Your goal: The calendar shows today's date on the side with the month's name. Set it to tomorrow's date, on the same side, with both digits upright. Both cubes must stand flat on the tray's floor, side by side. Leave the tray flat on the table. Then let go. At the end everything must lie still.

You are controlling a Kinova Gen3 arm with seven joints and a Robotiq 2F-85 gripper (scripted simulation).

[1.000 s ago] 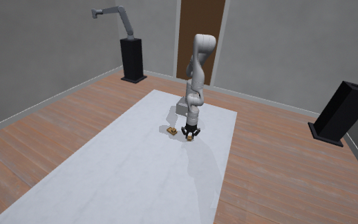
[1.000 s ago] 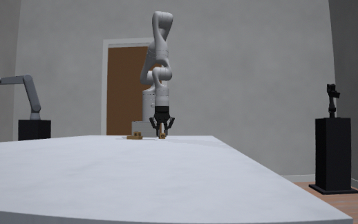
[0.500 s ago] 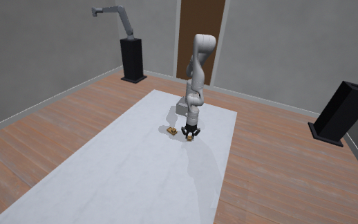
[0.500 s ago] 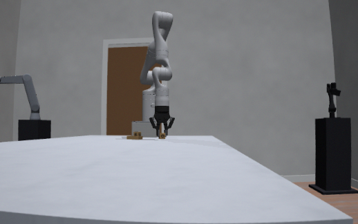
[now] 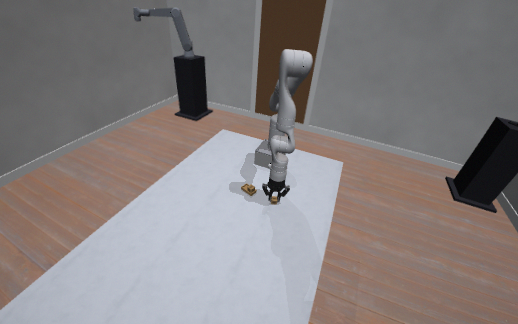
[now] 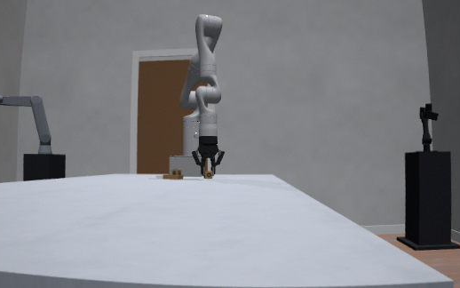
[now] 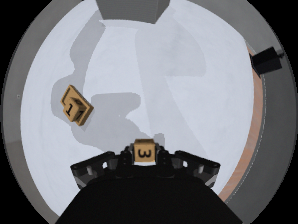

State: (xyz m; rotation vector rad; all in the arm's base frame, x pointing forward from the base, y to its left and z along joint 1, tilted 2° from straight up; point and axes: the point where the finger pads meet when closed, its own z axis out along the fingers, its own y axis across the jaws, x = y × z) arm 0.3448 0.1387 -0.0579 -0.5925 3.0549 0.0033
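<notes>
The wooden digit cube is 10 mm below my hand. Round my hand: wooden calendar tray 20 mm behind, 150 mm to the right, 20 mm below.
</notes>
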